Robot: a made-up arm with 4 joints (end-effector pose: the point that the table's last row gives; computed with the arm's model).
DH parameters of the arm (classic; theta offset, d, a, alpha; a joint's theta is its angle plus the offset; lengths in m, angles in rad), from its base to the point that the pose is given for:
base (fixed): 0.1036 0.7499 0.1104 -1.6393
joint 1: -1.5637 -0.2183 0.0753 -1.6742
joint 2: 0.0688 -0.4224 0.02 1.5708
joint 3: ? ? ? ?
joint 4: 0 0.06 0.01 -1.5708
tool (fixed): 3.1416 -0.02 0 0
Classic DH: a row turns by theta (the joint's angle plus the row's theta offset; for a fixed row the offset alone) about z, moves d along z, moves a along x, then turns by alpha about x.
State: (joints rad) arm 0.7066 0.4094 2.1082 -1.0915
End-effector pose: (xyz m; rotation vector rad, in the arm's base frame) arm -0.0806 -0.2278 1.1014 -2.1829 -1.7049 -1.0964
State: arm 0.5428 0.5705 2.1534 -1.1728
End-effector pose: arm -0.1369 -0.2407 1.0529 -2.2070 -1.5699 -1.2995
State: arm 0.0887 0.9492 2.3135 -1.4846
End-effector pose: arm -0.2331 -0.2615 0.8804 -2.1218 -1.3217 -1.6376
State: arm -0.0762 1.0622 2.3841 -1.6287
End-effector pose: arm -0.2444 -0.2640 0.8125 -2.0683 -1.3143 -1.6901
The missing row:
joint 3: 0 -0.02 0.03 1.5708
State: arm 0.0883 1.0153 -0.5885 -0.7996
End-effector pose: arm -0.3470 -0.2229 0.8504 -0.0595 -0.3631 1.0816
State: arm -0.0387 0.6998 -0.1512 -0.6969
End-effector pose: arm -0.3555 -0.2564 0.8213 -0.2420 0.0174 1.4557
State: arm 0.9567 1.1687 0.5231 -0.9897
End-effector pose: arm -0.0858 -0.2261 1.1861 1.4676 0.4550 1.3085
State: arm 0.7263 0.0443 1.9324 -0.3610
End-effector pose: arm -0.0557 -0.2114 1.1153 -1.3505 -1.8324 -1.4338
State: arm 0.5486 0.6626 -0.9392 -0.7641
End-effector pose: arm -0.2558 -0.1977 1.0448 -0.3942 0.1230 0.9742
